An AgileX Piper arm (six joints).
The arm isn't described. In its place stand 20 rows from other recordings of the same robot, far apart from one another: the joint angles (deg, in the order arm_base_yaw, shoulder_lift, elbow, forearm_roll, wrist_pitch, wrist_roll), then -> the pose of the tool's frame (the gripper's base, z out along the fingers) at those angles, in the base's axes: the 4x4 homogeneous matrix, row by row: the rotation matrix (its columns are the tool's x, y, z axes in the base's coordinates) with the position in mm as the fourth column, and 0 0 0 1 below.
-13.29, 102.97, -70.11, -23.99, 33.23, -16.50 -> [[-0.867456 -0.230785 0.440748 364.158], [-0.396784 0.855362 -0.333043 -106.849], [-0.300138 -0.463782 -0.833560 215.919], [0 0 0 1]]
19.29, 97.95, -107.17, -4.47, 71.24, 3.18 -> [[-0.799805 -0.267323 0.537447 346.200], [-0.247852 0.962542 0.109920 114.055], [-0.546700 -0.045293 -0.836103 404.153], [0 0 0 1]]
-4.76, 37.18, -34.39, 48.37, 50.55, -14.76 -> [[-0.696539 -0.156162 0.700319 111.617], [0.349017 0.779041 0.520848 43.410], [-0.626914 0.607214 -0.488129 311.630], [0 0 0 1]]
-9.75, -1.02, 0.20, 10.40, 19.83, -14.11 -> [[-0.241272 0.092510 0.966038 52.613], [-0.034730 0.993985 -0.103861 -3.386], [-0.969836 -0.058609 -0.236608 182.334], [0 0 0 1]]
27.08, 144.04, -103.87, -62.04, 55.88, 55.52 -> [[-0.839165 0.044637 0.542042 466.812], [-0.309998 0.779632 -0.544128 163.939], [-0.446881 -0.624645 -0.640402 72.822], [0 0 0 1]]
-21.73, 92.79, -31.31, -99.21, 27.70, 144.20 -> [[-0.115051 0.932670 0.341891 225.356], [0.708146 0.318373 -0.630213 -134.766], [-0.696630 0.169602 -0.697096 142.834], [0 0 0 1]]
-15.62, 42.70, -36.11, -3.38, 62.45, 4.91 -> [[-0.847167 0.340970 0.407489 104.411], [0.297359 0.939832 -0.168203 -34.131], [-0.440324 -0.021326 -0.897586 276.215], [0 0 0 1]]
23.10, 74.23, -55.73, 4.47, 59.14, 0.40 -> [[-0.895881 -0.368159 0.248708 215.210], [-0.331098 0.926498 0.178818 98.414], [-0.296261 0.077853 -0.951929 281.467], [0 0 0 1]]
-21.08, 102.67, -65.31, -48.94, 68.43, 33.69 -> [[-0.871022 0.411988 -0.267557 277.210], [0.479043 0.591716 -0.648375 -175.242], [-0.108805 -0.692920 -0.712758 209.540], [0 0 0 1]]
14.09, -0.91, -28.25, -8.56, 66.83, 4.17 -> [[-0.521997 -0.122044 0.844171 -8.363], [-0.117105 0.990593 0.070800 -14.938], [-0.844870 -0.061899 -0.531378 267.748], [0 0 0 1]]
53.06, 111.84, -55.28, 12.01, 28.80, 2.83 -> [[-0.762083 -0.646979 0.025443 191.023], [-0.630127 0.750122 0.200640 269.228], [-0.148895 0.136872 -0.979335 98.902], [0 0 0 1]]
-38.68, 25.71, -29.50, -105.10, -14.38, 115.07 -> [[0.136038 0.403332 0.904885 87.620], [0.096453 0.903645 -0.417280 -42.196], [-0.985997 0.144045 0.084028 347.979], [0 0 0 1]]
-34.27, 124.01, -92.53, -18.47, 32.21, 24.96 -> [[-0.586295 0.733227 0.344437 381.907], [0.589758 0.677815 -0.439036 -278.822], [-0.555377 -0.054270 -0.829826 167.838], [0 0 0 1]]
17.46, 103.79, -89.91, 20.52, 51.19, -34.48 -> [[-0.601159 -0.691102 0.401230 376.067], [-0.555044 0.722314 0.412539 144.342], [-0.574921 0.025301 -0.817818 296.633], [0 0 0 1]]
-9.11, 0.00, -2.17, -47.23, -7.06, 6.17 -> [[0.108838 0.187326 0.976250 52.944], [-0.677088 0.733011 -0.065167 -0.174], [-0.727809 -0.653915 0.206616 233.512], [0 0 0 1]]
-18.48, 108.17, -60.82, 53.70, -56.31, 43.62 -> [[0.857575 0.153322 0.490976 352.796], [0.485238 0.075463 -0.871120 -182.247], [-0.170612 0.985291 -0.009682 225.712], [0 0 0 1]]
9.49, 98.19, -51.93, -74.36, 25.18, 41.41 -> [[-0.691579 -0.284565 0.663883 337.998], [-0.597479 0.741854 -0.304419 18.700], [-0.405878 -0.607186 -0.683073 186.010], [0 0 0 1]]
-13.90, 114.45, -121.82, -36.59, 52.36, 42.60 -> [[-0.327589 0.731618 0.597846 435.180], [0.364900 0.681635 -0.634209 -151.946], [-0.871512 0.010394 -0.490264 394.655], [0 0 0 1]]
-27.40, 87.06, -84.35, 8.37, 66.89, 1.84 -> [[-0.761020 0.474822 0.442031 283.268], [0.494576 0.865598 -0.078326 -133.109], [-0.419812 0.159011 -0.893573 357.666], [0 0 0 1]]
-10.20, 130.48, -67.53, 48.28, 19.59, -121.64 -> [[-0.329548 -0.876801 0.350169 390.493], [-0.891185 0.411343 0.191274 -47.121], [-0.311749 -0.249031 -0.916949 28.417], [0 0 0 1]]
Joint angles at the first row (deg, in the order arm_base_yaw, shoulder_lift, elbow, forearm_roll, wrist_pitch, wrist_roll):
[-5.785 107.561 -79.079 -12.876 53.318 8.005]
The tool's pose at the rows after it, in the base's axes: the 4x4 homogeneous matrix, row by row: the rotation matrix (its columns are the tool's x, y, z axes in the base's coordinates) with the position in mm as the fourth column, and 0 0 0 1 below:
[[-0.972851 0.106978 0.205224 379.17], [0.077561 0.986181 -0.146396 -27.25], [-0.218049 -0.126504 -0.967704 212.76], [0 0 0 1]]
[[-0.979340 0.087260 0.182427 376.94], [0.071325 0.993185 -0.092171 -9.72], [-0.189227 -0.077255 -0.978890 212.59], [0 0 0 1]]
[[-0.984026 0.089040 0.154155 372.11], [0.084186 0.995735 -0.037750 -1.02], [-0.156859 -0.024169 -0.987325 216.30], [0 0 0 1]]
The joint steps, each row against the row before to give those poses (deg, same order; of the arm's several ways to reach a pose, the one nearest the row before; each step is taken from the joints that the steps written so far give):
[3.572 0.000 0.000 3.106 1.307 -0.001]
[2.001 -0.135 0.001 3.451 1.609 -0.584]
[0.598 -0.713 -0.001 3.712 2.296 -0.844]

